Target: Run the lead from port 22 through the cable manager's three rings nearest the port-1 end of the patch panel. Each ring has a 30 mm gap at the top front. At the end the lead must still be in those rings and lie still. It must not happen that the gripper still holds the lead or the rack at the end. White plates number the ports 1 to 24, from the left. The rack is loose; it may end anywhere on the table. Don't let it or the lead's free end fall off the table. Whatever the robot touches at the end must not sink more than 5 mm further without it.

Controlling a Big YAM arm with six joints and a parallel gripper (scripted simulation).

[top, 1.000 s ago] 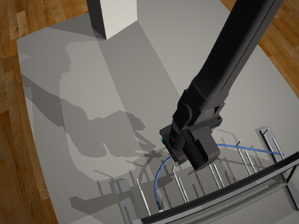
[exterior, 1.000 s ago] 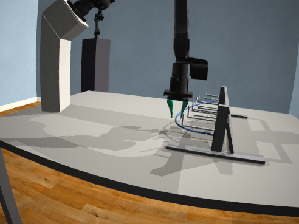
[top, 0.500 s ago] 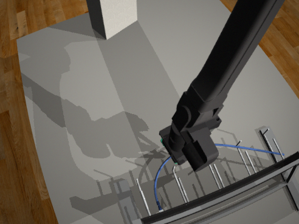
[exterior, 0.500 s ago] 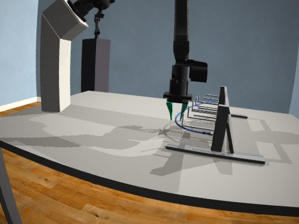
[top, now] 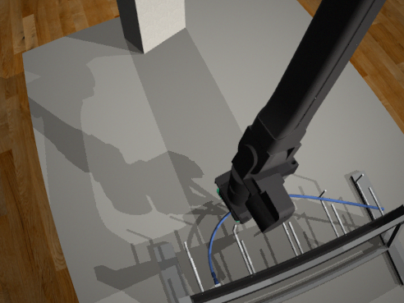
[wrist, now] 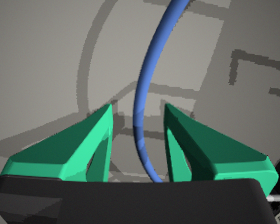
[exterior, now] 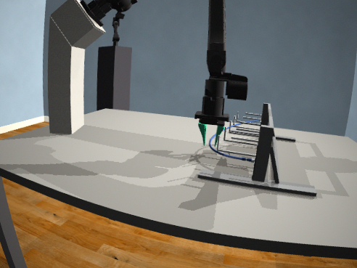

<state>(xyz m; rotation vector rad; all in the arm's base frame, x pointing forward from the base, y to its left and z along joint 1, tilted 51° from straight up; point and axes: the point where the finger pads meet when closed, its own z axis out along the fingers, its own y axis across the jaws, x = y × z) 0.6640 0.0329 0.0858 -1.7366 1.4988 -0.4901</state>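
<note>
Now: the patch panel rack 150 mm ahead of my hand, 100 mm to the left of it and 40 mm above it.
</note>
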